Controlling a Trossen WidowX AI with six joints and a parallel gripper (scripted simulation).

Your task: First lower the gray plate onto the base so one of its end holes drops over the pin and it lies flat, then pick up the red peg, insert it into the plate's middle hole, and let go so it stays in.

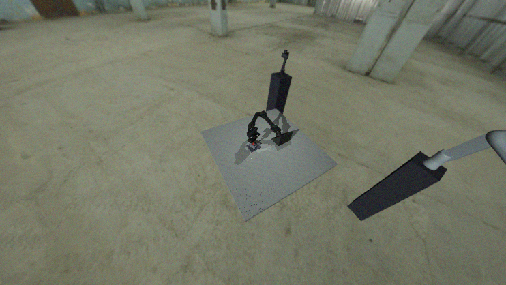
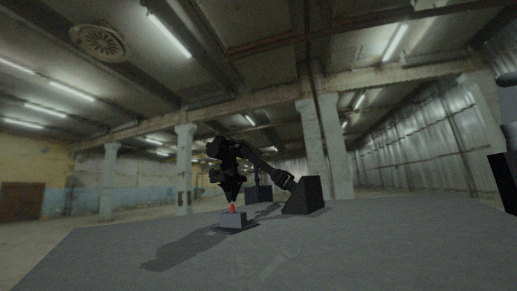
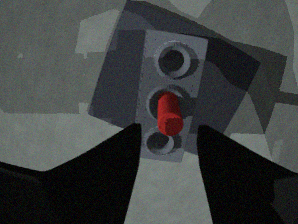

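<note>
The red peg is 5 cm below my gripper tip. From my gripper tip the other things lie so: gray plate (5 cm below); then dark base (9 cm below, 1 cm to the left, 1 cm behind).
</note>
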